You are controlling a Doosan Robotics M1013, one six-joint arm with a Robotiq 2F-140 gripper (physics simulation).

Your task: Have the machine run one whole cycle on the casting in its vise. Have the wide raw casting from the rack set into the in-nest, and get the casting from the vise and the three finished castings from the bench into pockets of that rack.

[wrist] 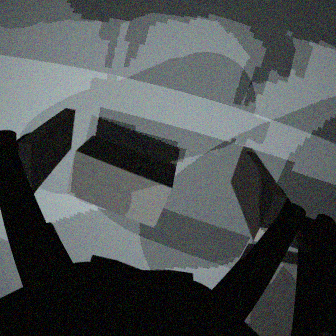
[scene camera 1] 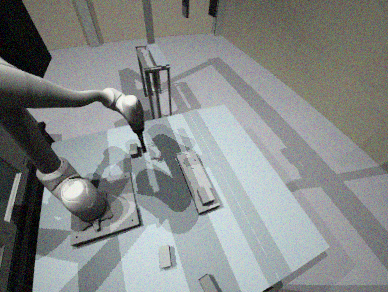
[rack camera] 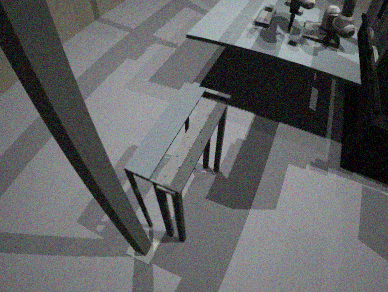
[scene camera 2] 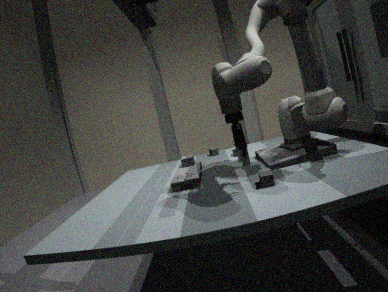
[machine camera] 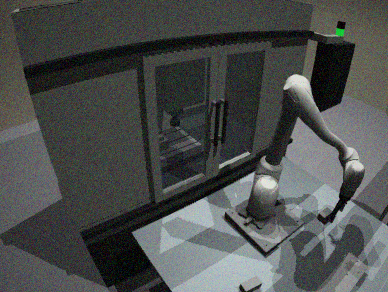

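Seen in the pictures: gripper, between the fingertips: [wrist: 155, 146] [rack camera: 289, 30] [scene camera 2: 244, 163] [machine camera: 335, 216]; arm's base, origin of its link: [scene camera 1: 94, 210] [rack camera: 327, 31] [scene camera 2: 298, 144] [machine camera: 257, 214].
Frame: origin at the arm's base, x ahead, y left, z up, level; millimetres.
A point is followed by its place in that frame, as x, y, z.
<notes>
My gripper [scene camera 1: 144, 150] {419, 290, 51} [scene camera 2: 244, 163] {419, 290, 51} [machine camera: 333, 219] {419, 290, 51} [wrist: 155, 146] {419, 290, 51} is open, low over the bench. A block-shaped casting [scene camera 1: 134, 149] {354, 319, 3} [scene camera 2: 266, 179] {366, 378, -13} [machine camera: 324, 217] {360, 284, -2} [rack camera: 293, 43] {361, 379, -21} stands beside its fingertips; in the wrist view that casting [wrist: 120, 185] {356, 326, 3} appears between the spread fingers, with gaps on both sides. Two more castings [scene camera 1: 165, 256] {271, -414, 2} [scene camera 1: 208, 283] {400, -623, 3} lie on the bench. A block [scene camera 1: 205, 194] {617, -242, 53} [scene camera 2: 187, 161] {628, -190, 33} sits on one end of a long plate [scene camera 1: 210, 207] {615, -312, 2} [scene camera 2: 186, 184] {669, 119, -8}. The machine's doors are shut; the casting in the vise cannot be made out through the glass.
The robot's base plate [scene camera 1: 131, 220] {176, -155, -8} [scene camera 2: 272, 161] {229, 125, -18} [machine camera: 267, 246] {191, -157, -8} is bolted on the bench [scene camera 2: 115, 215] {1012, 242, -47}. A tall narrow stand [scene camera 1: 157, 56] {1060, 1596, 68} [rack camera: 167, 132] {1073, 1758, 68} is beyond the bench. The machine [machine camera: 90, 135] {-612, -676, 582} has a green-lit lamp [machine camera: 340, 32] {-146, 1283, 1004} beside it. A thick post [rack camera: 75, 120] {1147, 2228, 645} rises near the stand.
</notes>
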